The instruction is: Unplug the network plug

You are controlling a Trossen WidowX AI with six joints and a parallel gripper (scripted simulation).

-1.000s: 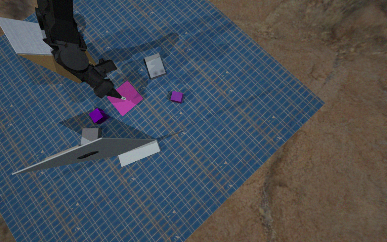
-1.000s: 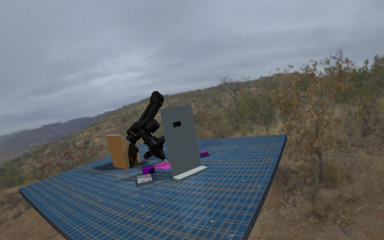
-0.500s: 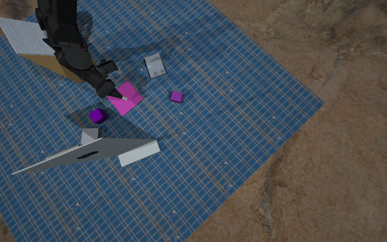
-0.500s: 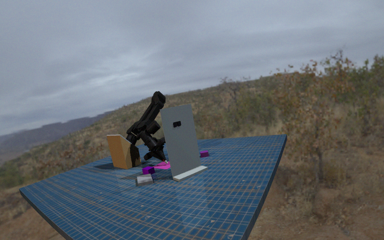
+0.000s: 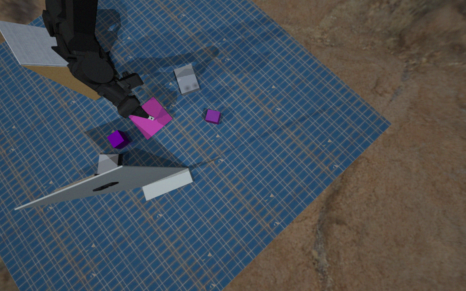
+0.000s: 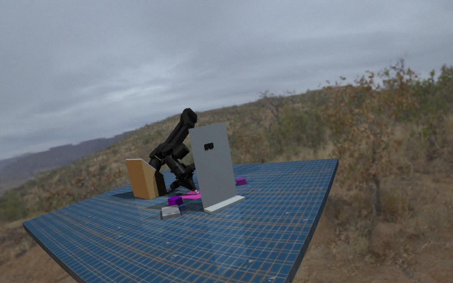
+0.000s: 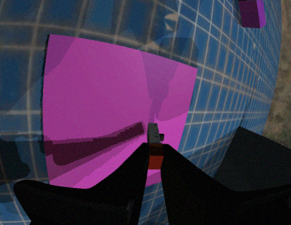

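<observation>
The marked square is 1 cm behind my gripper tip and 2 cm below it. The rest, counted from my gripper tip: network plug (right at my gripper tip); grey panel (20 cm ahead, 12 cm to the right, 12 cm above).
</observation>
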